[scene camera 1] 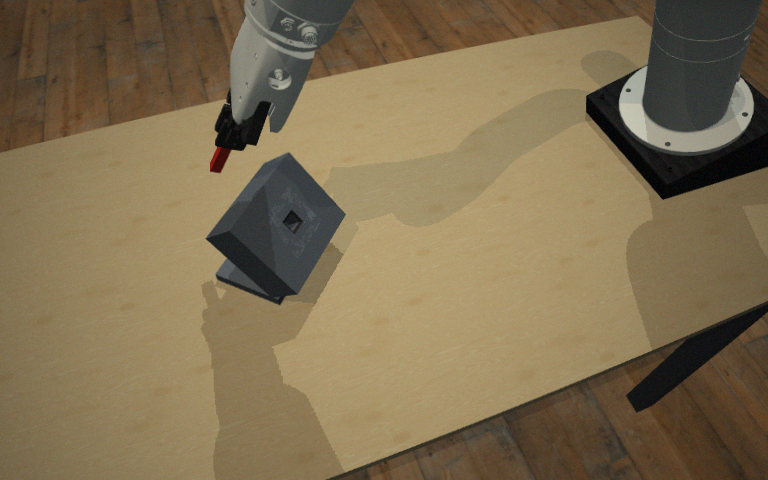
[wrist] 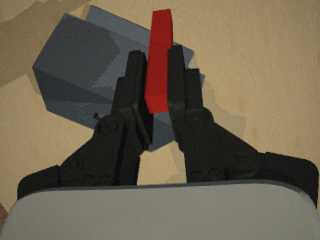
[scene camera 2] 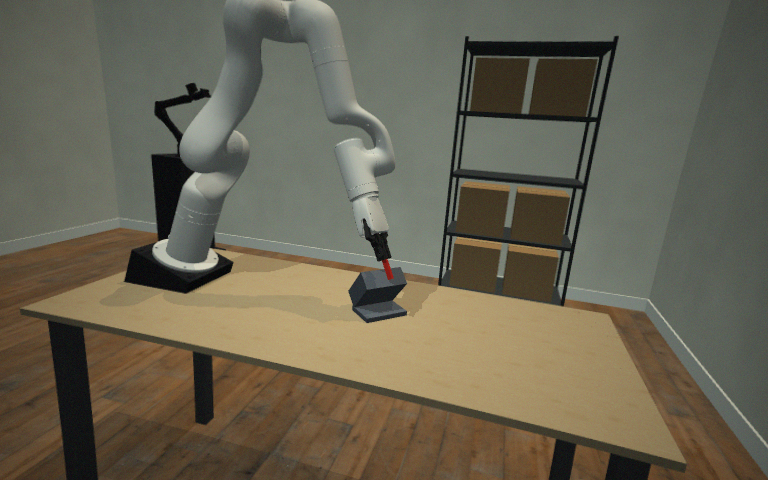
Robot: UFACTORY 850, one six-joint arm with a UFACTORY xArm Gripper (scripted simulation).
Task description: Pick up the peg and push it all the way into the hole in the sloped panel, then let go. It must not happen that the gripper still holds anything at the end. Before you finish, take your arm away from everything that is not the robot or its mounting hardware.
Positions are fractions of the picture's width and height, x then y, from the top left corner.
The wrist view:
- my gripper: 0.50,0.29
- red peg: 0.50,0.16
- grey base: 0.36,0.10
